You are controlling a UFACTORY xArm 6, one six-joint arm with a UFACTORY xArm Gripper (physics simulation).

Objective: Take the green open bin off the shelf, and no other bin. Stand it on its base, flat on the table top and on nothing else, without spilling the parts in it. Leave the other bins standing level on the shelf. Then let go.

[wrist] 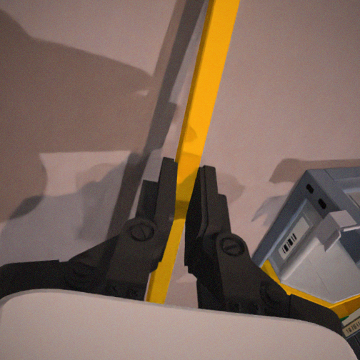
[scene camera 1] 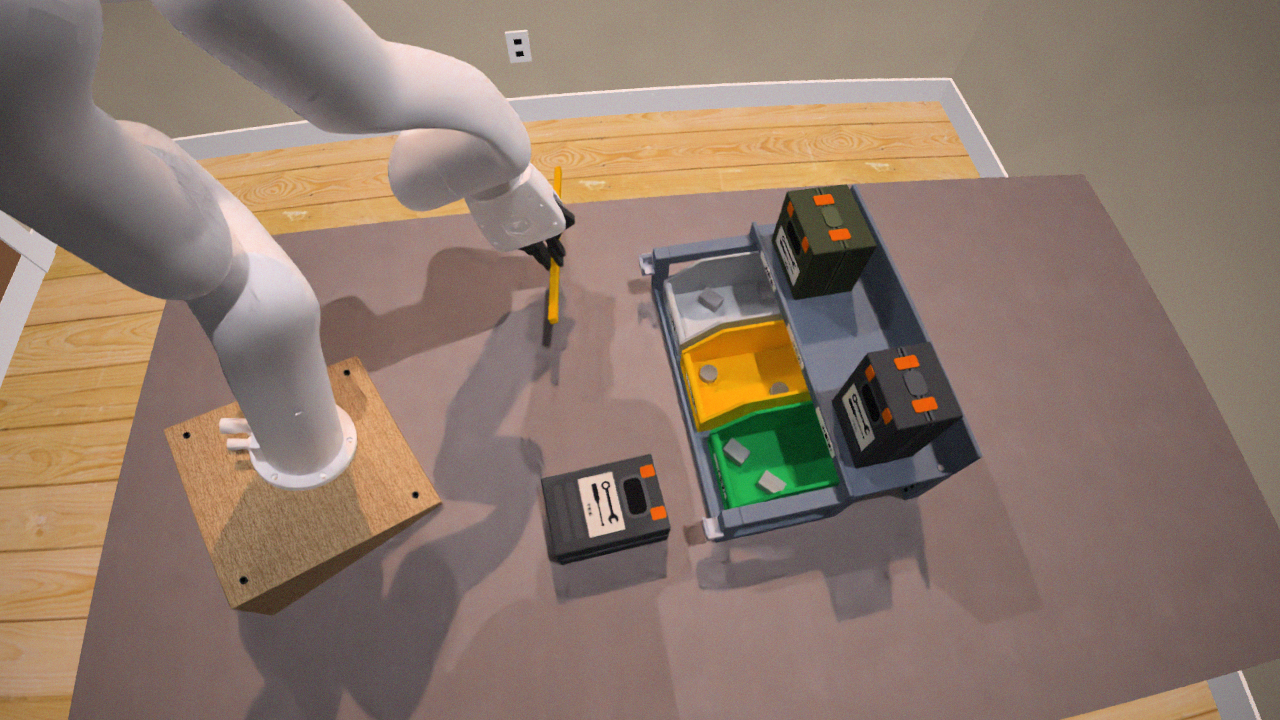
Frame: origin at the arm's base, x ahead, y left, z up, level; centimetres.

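Where they show: gripper, fingertip midpoint: (scene camera 1: 555, 260); arm's base, origin of the base link: (scene camera 1: 304, 444).
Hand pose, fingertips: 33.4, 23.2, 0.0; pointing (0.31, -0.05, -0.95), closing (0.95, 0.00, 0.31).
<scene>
Each offset is from my fingertips to the top centre of the thing, as dx, dy, dz. "spot": to the spot under its first point. Level surfaces: height alone.
The green open bin @[+25.4, -32.7, +3.8] (scene camera 1: 792, 456) stands in the front row of the blue-grey shelf @[spot: +21.2, -40.4, +4.1] (scene camera 1: 778, 516) (wrist: 281, 220), with grey parts inside. Beside it in the row are the yellow bin @[+23.9, -21.4, +3.8] (scene camera 1: 753, 360) (wrist: 272, 276) and the white-grey bin @[+23.4, -10.2, +3.8] (scene camera 1: 738, 308) (wrist: 320, 275), each with grey parts visible in the scene view. My gripper (scene camera 1: 554, 254) (wrist: 181, 184) is shut on a long yellow bar @[spot: -0.6, -7.6, +2.6] (scene camera 1: 553, 295) (wrist: 207, 65), left of the shelf's white-bin end and apart from it. The bar's far end hangs low near the table; whether it touches is hard to tell.
A dark case @[+2.8, -35.6, +2.2] (scene camera 1: 604, 508) lies flat on the table @[dz -4.3] (scene camera 1: 1056, 376) left of the green bin. An olive toolbox @[+33.2, -9.6, +15.5] (scene camera 1: 827, 241) and a dark toolbox @[+33.9, -32.7, +18.0] (scene camera 1: 897, 402) stand on the shelf behind the bins. The wooden robot base (scene camera 1: 313, 546) is at left.
</scene>
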